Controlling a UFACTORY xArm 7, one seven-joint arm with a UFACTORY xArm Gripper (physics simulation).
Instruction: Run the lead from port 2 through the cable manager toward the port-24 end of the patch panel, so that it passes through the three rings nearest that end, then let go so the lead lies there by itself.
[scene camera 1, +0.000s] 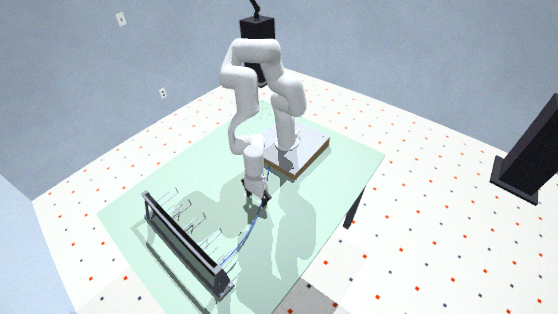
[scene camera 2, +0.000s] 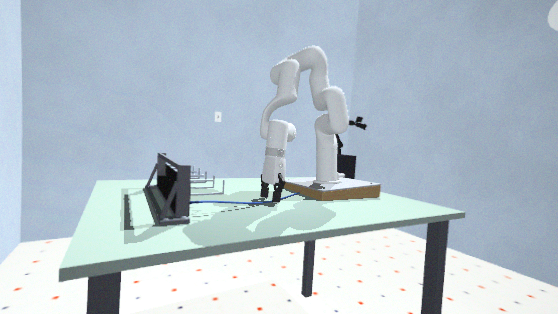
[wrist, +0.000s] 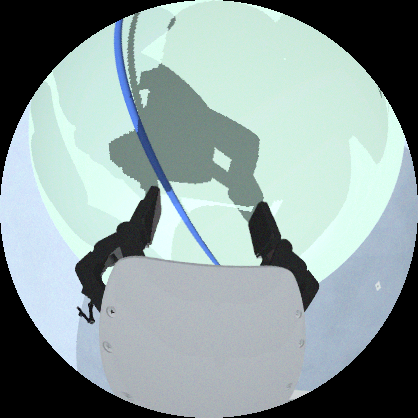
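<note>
The blue lead (scene camera 1: 243, 243) (scene camera 2: 225, 202) (wrist: 125, 92) leaves the near end of the patch panel (scene camera 1: 182, 231) (scene camera 2: 183, 192) and curves across the table to the robot's base. The cable manager's thin grey rings (scene camera 1: 204, 217) (scene camera 2: 223, 187) stick out from the panel. The three toward the far end have no lead in them; whether the lead touches the nearest ring is unclear. My gripper (scene camera 1: 258, 198) (scene camera 2: 270, 198) (wrist: 208, 205) is open, low over the table and well away from the rings. In the wrist view the lead runs between the spread fingers, nearer the left one, ungripped.
The green table (scene camera 1: 125, 200) (scene camera 2: 400, 212) carries the panel at one end and the arm's base plate (scene camera 1: 312, 137) (scene camera 2: 350, 191) at the other. The base plate's edge is behind the gripper. A dark stand (scene camera 1: 257, 30) is beyond the table and a dark column (scene camera 1: 532, 160) is at the right.
</note>
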